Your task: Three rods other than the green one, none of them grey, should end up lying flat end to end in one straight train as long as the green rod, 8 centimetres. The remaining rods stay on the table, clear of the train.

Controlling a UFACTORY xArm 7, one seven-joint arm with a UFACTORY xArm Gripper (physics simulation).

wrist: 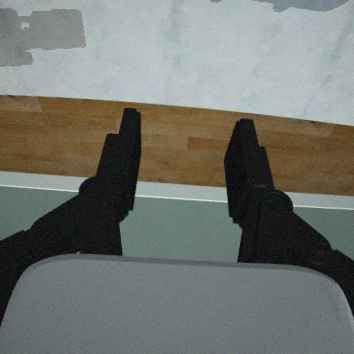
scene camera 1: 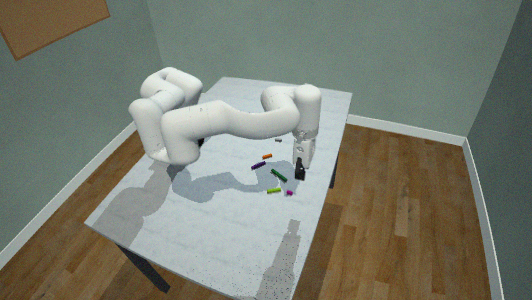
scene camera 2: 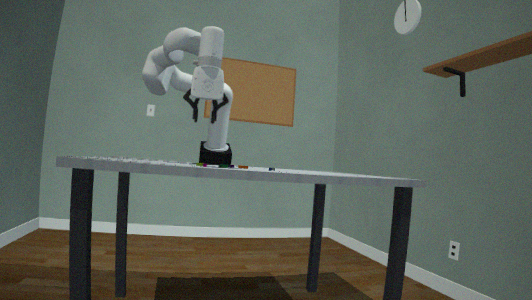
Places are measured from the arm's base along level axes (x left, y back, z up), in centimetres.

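Pixels of known places: gripper, between the fingertips: (wrist: 185, 134) (scene camera 1: 301, 173) (scene camera 2: 204, 122); arm's base, origin of its link: (scene camera 2: 215, 147).
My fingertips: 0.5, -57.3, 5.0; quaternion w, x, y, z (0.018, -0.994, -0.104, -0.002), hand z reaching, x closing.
Observation:
For each thing: its top centre in the pictures, then the offset to it from my fingertips, as dx, dy, dz. Level surfaces: height alone.
- green rod, centre of its top: (scene camera 2: 223, 164) (scene camera 1: 278, 174) +6.4, +13.0, -12.7
- purple rod, centre of its top: (scene camera 1: 258, 164) +7.2, +23.0, -12.7
- orange rod, centre of its top: (scene camera 2: 243, 165) (scene camera 1: 267, 155) +13.4, +22.8, -12.7
- lime rod, centre of its top: (scene camera 2: 201, 163) (scene camera 1: 274, 189) -1.1, +10.6, -12.7
- short magenta rod, centre of its top: (scene camera 2: 204, 163) (scene camera 1: 289, 191) +0.7, +5.1, -12.7
- small grey rod, centre of its top: (scene camera 1: 278, 139) +24.8, +24.2, -12.7
- small blue rod, centre of its top: (scene camera 2: 270, 167) +23.1, +14.5, -12.7
- white table, height of its surface: dz -13.7
The green rod (scene camera 1: 279, 175) (scene camera 2: 224, 165) lies on the table, with a purple rod (scene camera 1: 258, 165) and an orange rod (scene camera 1: 267, 156) (scene camera 2: 243, 167) apart from it. A lime rod (scene camera 1: 273, 190) (scene camera 2: 199, 164) lies near a short magenta rod (scene camera 1: 289, 192) (scene camera 2: 205, 165), with a gap between them. A small grey rod (scene camera 1: 278, 140) lies farther back. A small blue rod (scene camera 2: 271, 169) shows in scene camera 2; it does not show in scene camera 1. My gripper (scene camera 1: 300, 171) (scene camera 2: 204, 120) (wrist: 185, 134) is partly open and empty, high above the table. No rod shows in the wrist view.
The white table (scene camera 1: 200, 240) (scene camera 2: 325, 176) (wrist: 200, 60) carries the arm's black base (scene camera 2: 215, 153). The wrist view shows the table's edge and the wooden floor (wrist: 185, 165) beyond the fingers. The arm stretches over the table in scene camera 1. A wall shelf (scene camera 2: 485, 54) is at the right.

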